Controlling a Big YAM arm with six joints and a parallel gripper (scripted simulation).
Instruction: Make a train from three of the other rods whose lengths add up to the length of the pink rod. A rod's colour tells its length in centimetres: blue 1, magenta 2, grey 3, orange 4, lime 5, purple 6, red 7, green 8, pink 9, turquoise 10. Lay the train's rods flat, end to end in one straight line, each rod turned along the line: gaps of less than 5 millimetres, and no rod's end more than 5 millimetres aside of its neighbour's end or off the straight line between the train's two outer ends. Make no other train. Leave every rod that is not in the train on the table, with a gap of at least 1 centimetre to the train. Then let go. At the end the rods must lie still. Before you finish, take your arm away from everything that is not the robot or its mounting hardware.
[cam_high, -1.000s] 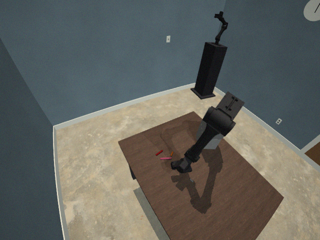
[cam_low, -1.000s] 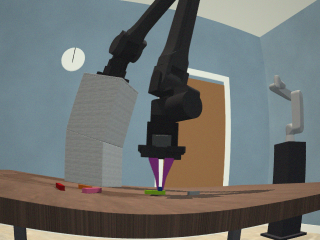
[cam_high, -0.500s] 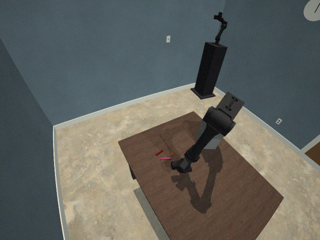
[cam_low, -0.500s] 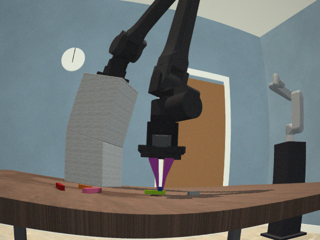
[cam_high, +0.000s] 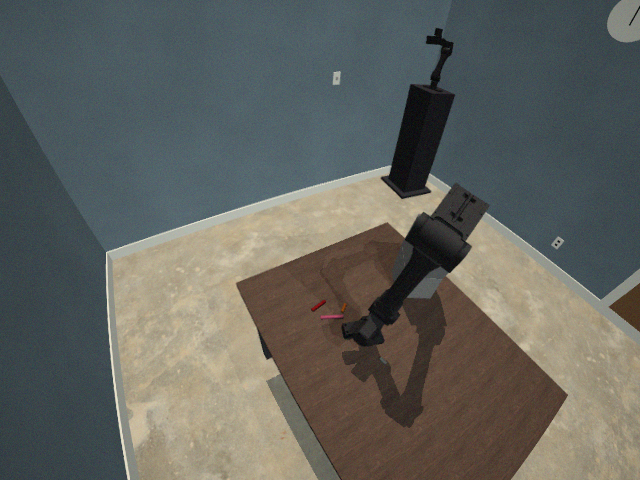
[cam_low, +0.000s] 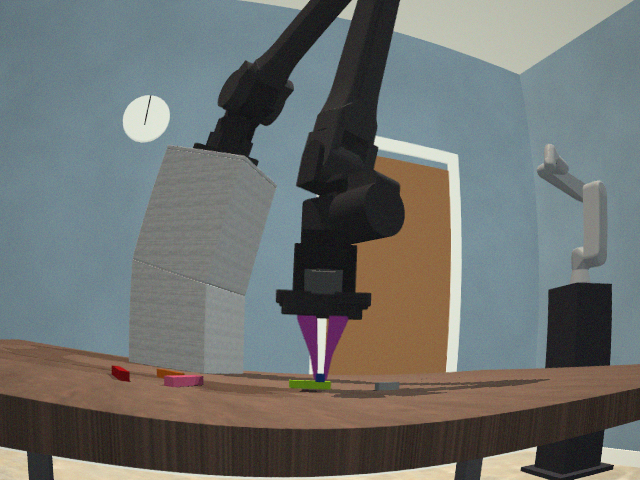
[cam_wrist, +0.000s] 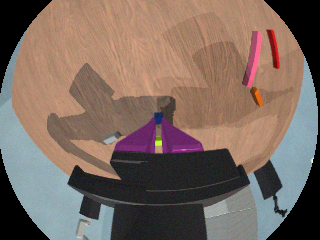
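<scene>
The blue rod is 1 cm below my hand and 1 cm ahead of it. Round my hand: grey rod: 9 cm to the left, 2 cm below, 2 cm behind; lime rod: 5 cm behind, 2 cm below; pink rod: 15 cm to the right, 7 cm ahead, 2 cm below.
</scene>
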